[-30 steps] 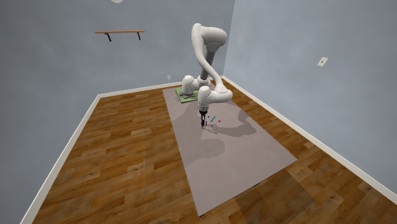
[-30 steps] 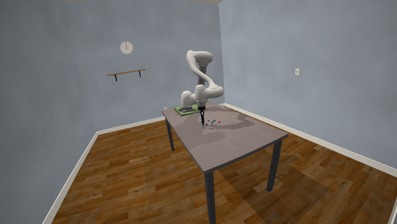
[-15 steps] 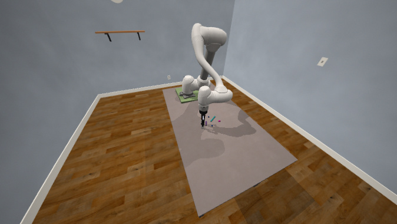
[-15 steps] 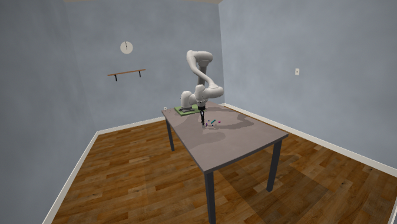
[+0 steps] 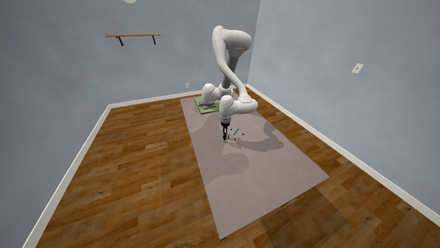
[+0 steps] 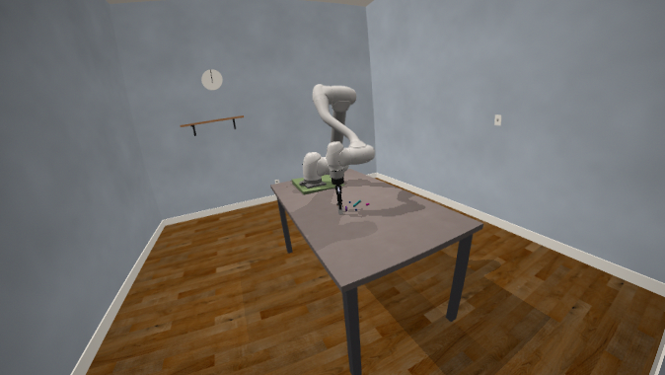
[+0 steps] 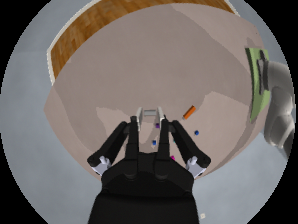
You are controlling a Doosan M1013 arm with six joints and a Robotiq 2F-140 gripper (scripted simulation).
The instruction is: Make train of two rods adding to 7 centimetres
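My gripper is now 3 cm above the grey rod. The rest, counted from my hand: orange rod (9 cm behind, 5 cm to the left, 3 cm below); then purple rod (6 cm to the left, 3 cm below, 2 cm behind); then blue rod (14 cm to the left, 9 cm behind, 3 cm below).
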